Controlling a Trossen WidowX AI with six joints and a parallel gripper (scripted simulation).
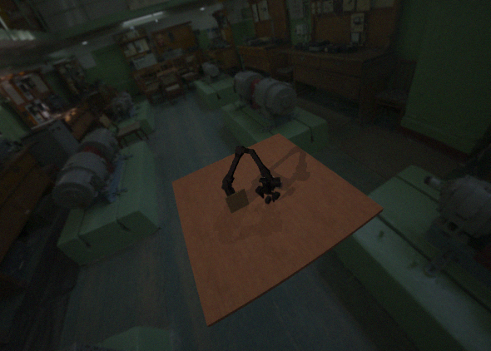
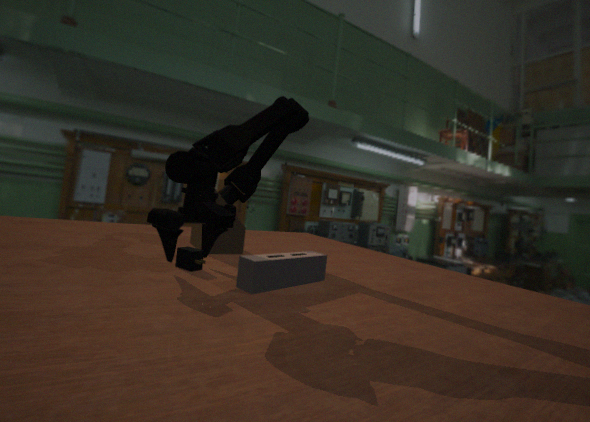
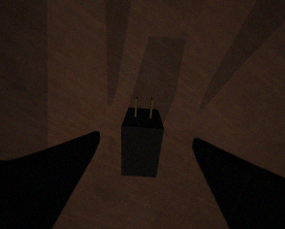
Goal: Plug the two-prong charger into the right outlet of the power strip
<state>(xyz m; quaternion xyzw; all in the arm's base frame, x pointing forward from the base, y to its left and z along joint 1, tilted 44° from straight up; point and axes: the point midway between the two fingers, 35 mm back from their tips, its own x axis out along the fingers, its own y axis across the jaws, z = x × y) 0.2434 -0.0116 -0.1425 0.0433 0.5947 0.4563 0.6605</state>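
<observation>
The two-prong charger lies 10 mm ahead of my gripper tip and 10 mm to the left of it.
</observation>
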